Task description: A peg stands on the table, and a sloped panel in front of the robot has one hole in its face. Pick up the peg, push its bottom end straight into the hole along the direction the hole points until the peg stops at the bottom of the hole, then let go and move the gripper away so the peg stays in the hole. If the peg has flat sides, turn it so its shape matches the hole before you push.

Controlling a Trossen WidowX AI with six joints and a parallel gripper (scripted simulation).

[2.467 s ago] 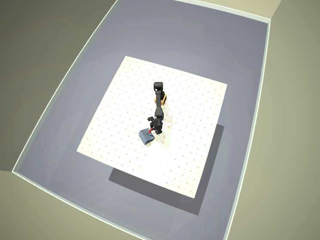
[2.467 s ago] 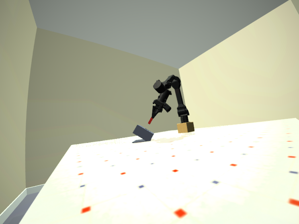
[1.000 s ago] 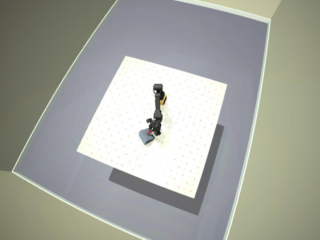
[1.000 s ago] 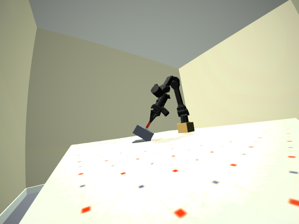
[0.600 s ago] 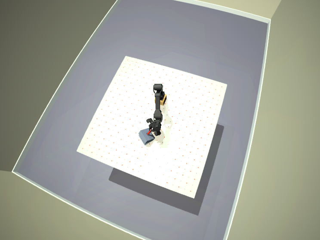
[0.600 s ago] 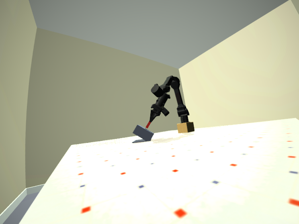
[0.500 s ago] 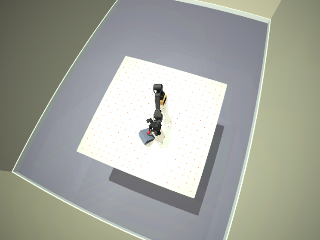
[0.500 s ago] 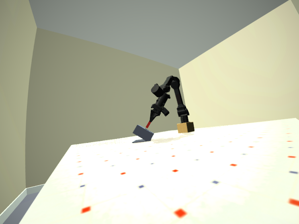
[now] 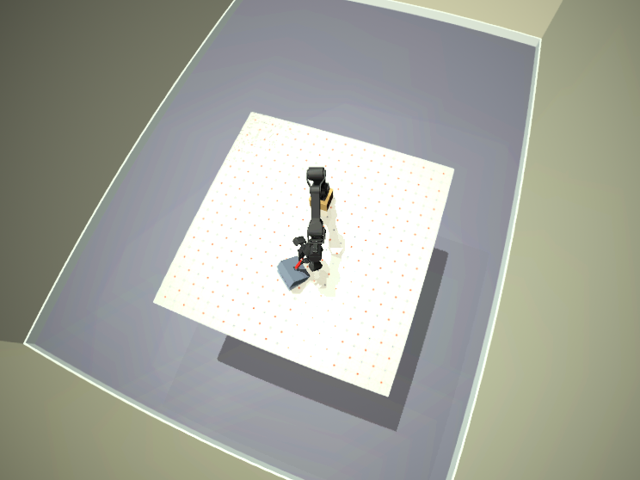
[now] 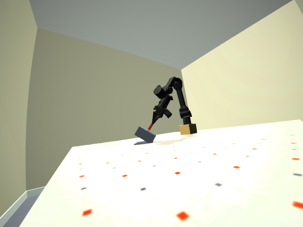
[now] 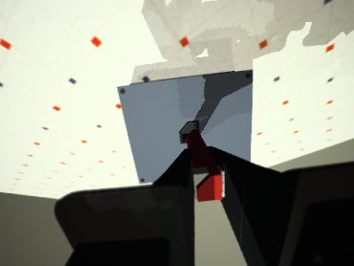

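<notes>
My gripper tip is 40 mm short of the sloped panel, 30 mm to the left of it and 60 mm above it. Also, from my gripper tip: peg: 10 mm behind, 10 mm above.
</notes>
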